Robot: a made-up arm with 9 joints.
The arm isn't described. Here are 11 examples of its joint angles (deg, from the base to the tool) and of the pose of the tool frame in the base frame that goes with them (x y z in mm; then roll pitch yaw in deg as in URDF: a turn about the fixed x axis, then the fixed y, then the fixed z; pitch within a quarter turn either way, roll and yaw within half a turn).
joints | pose
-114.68 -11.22 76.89 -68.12 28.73 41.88 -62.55 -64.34 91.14 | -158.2 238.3 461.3 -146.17 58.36 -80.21
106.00 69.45 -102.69 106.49 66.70 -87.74 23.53 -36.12 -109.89 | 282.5 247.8 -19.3 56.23 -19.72 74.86
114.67 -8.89 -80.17 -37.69 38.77 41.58 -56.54 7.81 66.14 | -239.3 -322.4 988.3 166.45 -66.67 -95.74
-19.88 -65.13 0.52 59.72 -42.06 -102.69 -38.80 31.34 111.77 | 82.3 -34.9 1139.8 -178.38 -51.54 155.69
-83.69 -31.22 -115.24 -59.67 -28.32 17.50 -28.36 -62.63 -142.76 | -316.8 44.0 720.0 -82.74 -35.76 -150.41
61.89 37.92 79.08 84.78 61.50 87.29 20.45 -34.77 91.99 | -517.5 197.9 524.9 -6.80 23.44 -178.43
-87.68 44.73 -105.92 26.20 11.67 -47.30 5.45 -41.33 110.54 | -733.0 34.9 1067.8 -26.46 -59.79 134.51
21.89 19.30 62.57 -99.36 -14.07 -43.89 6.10 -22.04 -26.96 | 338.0 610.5 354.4 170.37 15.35 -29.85
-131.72 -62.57 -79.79 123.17 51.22 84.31 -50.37 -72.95 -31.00 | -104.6 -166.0 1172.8 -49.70 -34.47 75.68
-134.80 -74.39 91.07 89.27 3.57 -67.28 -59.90 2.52 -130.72 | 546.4 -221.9 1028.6 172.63 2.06 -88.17
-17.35 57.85 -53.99 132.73 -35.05 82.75 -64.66 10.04 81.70 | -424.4 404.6 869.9 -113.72 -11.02 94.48
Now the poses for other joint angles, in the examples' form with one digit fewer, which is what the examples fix.
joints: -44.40 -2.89 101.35 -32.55 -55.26 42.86 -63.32 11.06 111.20
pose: -48 454 603 -142.3 16.2 32.0
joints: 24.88 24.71 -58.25 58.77 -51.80 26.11 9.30 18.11 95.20
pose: -269 -8 350 44.1 70.2 14.2
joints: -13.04 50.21 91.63 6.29 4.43 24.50 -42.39 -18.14 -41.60
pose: 188 -65 889 -150.9 -28.2 -124.6
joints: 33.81 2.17 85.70 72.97 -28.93 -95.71 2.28 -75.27 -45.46
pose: -890 611 822 2.5 -13.1 -135.7
